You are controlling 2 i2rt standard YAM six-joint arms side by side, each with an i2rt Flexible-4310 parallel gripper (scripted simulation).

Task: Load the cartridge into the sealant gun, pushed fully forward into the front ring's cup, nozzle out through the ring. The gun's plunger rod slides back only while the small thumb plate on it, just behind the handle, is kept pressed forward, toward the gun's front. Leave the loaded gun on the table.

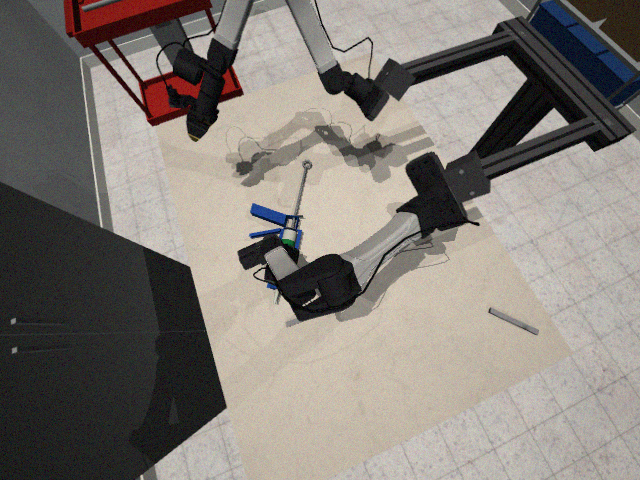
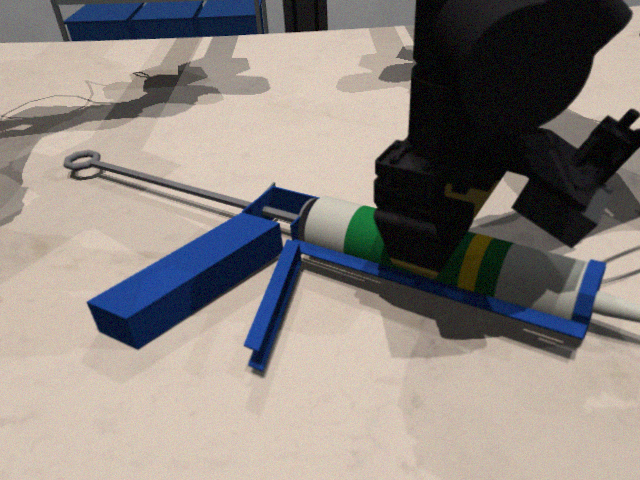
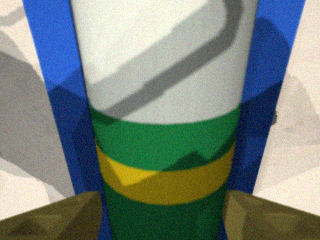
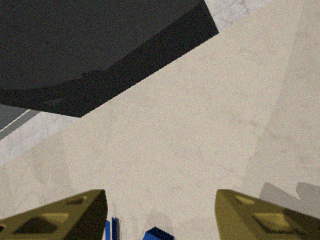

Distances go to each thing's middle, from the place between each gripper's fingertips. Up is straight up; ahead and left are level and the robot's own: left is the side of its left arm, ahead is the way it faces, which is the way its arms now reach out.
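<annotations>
The cartridge, seen at (image 2: 547, 282), is 10 mm ahead of my left hand (image 2: 439, 254), 20 mm to the left of it and 10 mm below it. Plunger rod (image 2: 95, 162), from my left hand: 160 mm behind, 220 mm to the right, 20 mm below. Going by their middles, the cartridge is the nearest to my left hand of the things named here.
Relative to the plunger rod, my right hand (image 1: 196, 138) is 250 mm above, 240 mm past and 200 mm to the right. Cartridge, from my right hand: 440 mm to the left, 240 mm below, 80 mm behind. Going by their middles, the plunger rod is the nearest to my right hand of the things named here.
</annotations>
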